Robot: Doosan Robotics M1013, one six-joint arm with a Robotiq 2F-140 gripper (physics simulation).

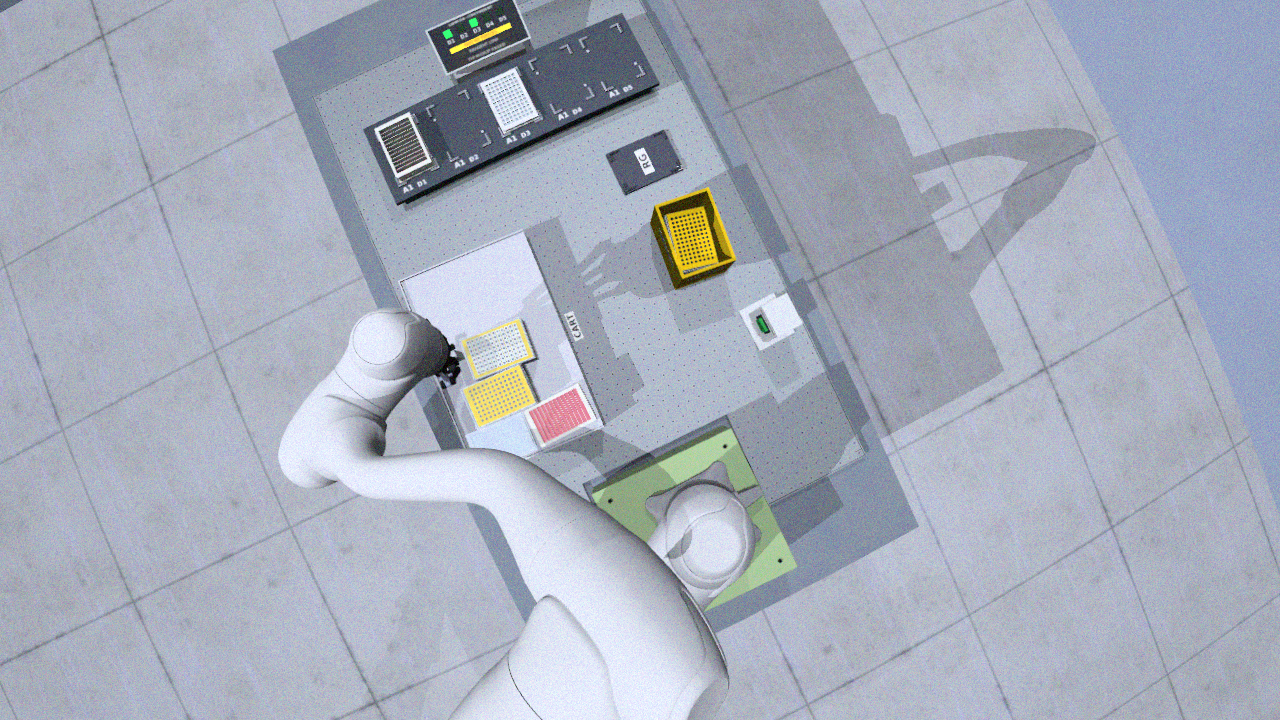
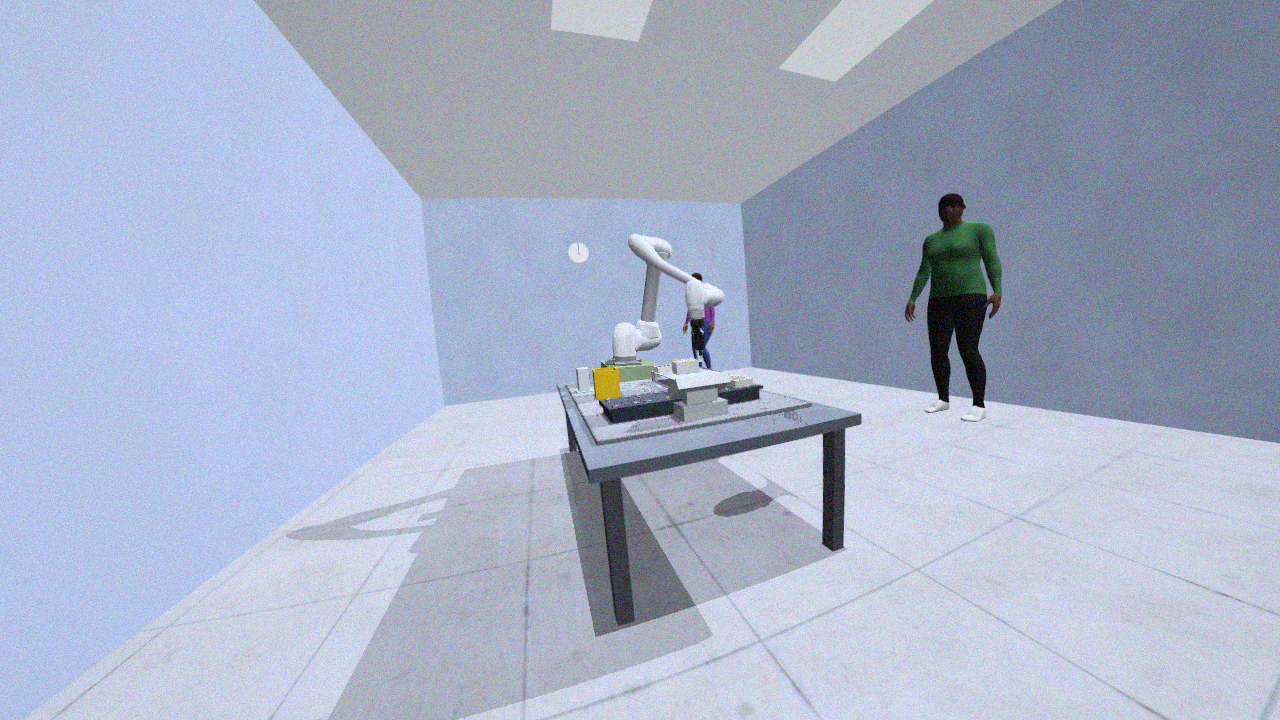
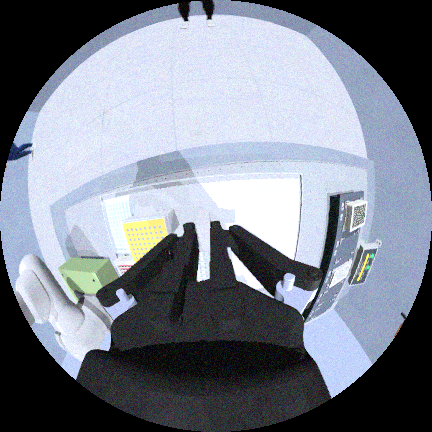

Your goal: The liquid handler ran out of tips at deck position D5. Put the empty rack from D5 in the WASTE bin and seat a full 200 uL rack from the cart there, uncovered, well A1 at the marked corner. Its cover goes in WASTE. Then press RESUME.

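Places are measured from the arm's base along level axes (x back, y right, z up), in metres.
Pixels of known places: gripper, between the fingertips: (image 1: 456, 358) (image 2: 699, 361) (image 3: 205, 219); arm's base, origin of its link: (image 2: 624, 363) (image 3: 96, 308).
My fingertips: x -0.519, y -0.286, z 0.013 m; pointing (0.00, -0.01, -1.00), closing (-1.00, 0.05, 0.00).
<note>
Ahead of a thing's pixels: the offset from my fingertips to its top centre. "*": to the spot under its first point. Level surfaces: height alone.
My gripper (image 1: 452, 365) (image 2: 699, 357) (image 3: 205, 219) is shut and empty, at the left edge of the cart @[dz -0.046, dx +0.023, dy +0.075 m] (image 1: 465, 279), beside a yellow-edged rack with a pale dotted top @[dz +0.015, dx +0.021, dy +0.082 m] (image 1: 498, 347). Whether that rack has a cover, I cannot tell. A yellow rack @[dz +0.020, dx +0.107, dy +0.041 m] (image 1: 499, 395) (image 3: 145, 236) lies next to it, with a red rack @[dz -0.021, dx +0.197, dy +0.129 m] (image 1: 561, 414) and a pale blue one @[dz -0.038, dx +0.190, dy -0.007 m] (image 1: 501, 437) near the cart's end. Deck position D5 (image 1: 629, 64) holds no rack. The yellow WASTE bin @[dz +0.023, dx -0.001, dy +0.542 m] (image 1: 658, 241) (image 2: 605, 383) has a rack with open holes @[dz -0.020, dx +0.000, dy +0.541 m] (image 1: 693, 238) inside. The green button @[* dz -0.018, dx +0.227, dy +0.585 m] (image 1: 762, 324) is on a white box.
The dark deck @[dz -0.057 m] (image 1: 456, 134) bears a dark-topped rack @[dz -0.025, dx -0.468, dy +0.093 m] (image 1: 404, 145) at D1 and a white rack @[dz -0.042, dx -0.461, dy +0.341 m] (image 1: 509, 101) at D3. The status screen @[* dz +0.008, dx -0.595, dy +0.341 m] (image 1: 478, 37) (image 3: 364, 263) stands behind it. A dark box marked RG @[dz -0.098, dx -0.219, dy +0.550 m] (image 1: 644, 161) lies between deck and bin. The green base (image 1: 626, 488) carries the arm.
</note>
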